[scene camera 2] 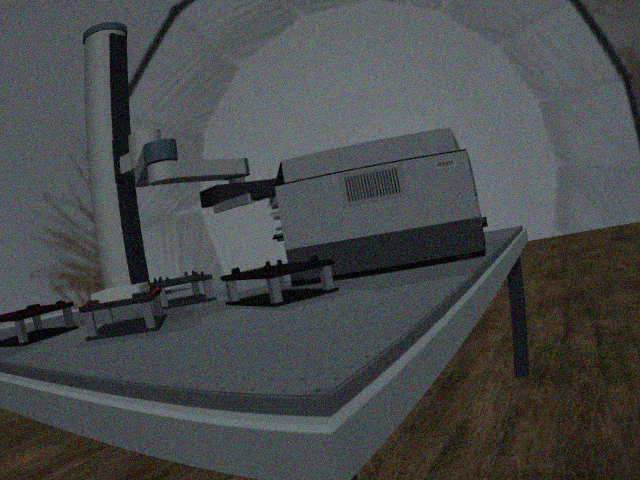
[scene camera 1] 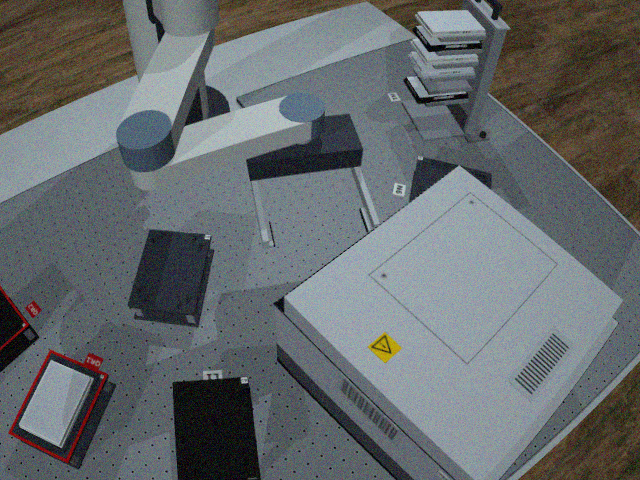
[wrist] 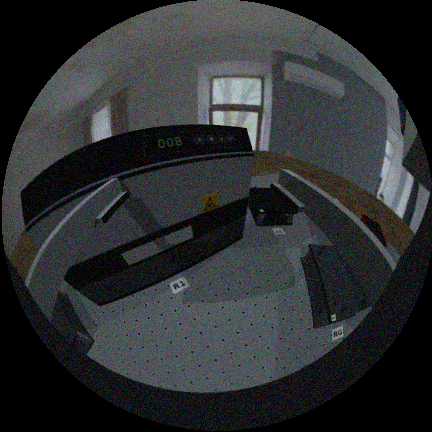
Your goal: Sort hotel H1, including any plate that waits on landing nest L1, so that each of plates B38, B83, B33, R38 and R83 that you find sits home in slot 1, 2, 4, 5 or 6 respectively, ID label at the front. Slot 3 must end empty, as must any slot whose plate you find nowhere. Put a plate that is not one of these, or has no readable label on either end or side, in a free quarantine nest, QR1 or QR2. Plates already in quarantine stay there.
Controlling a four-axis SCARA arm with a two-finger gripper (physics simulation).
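My gripper is open and empty, its two long fingers apart over the perforated table, facing the big instrument. Hotel H1 stands at the back right, well beyond the fingers, with a stack of several plates, some pale and some with dark edges. Their labels are too small to read. Plate edges also show beside the instrument in scene camera 2. The black landing nest L1 shows no plate. Nest QR1 holds a white plate. Nest QR2 is partly cut off, with no plate visible on it.
The large instrument R1 stands beside and in front of the fingers. The dark nest RG stands left of the gripper. A dark nest by label N6 is partly hidden behind the instrument.
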